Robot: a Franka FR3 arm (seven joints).
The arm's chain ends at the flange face. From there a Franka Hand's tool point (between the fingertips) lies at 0.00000 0.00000 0.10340 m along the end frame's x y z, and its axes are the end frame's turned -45 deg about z.
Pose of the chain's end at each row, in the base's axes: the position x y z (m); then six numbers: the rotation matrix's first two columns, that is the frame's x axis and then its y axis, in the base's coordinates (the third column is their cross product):
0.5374 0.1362 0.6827 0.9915 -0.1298 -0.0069 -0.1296 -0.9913 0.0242
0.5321 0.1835 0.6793 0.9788 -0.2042 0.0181 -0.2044 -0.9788 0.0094
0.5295 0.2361 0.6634 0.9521 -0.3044 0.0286 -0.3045 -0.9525 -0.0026
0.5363 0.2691 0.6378 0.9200 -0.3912 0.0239 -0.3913 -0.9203 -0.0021
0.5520 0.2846 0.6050 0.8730 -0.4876 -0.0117 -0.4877 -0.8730 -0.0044
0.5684 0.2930 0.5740 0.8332 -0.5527 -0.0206 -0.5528 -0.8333 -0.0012
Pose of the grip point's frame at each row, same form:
0.5364 0.1338 0.5793 0.7927 0.6092 -0.0220 0.6095 -0.7927 0.0122
0.5337 0.1822 0.5759 0.8366 0.5477 0.0062 0.5476 -0.8365 0.0194
0.5324 0.2355 0.5600 0.8886 0.4583 0.0221 0.4579 -0.8888 0.0184
0.5387 0.2683 0.5344 0.9272 0.3741 0.0184 0.3738 -0.9274 0.0154
0.5512 0.2856 0.5016 0.9622 0.2725 -0.0052 0.2724 -0.9621 -0.0114
0.5667 0.2943 0.4706 0.9800 0.1984 -0.0137 0.1983 -0.9800 -0.0154

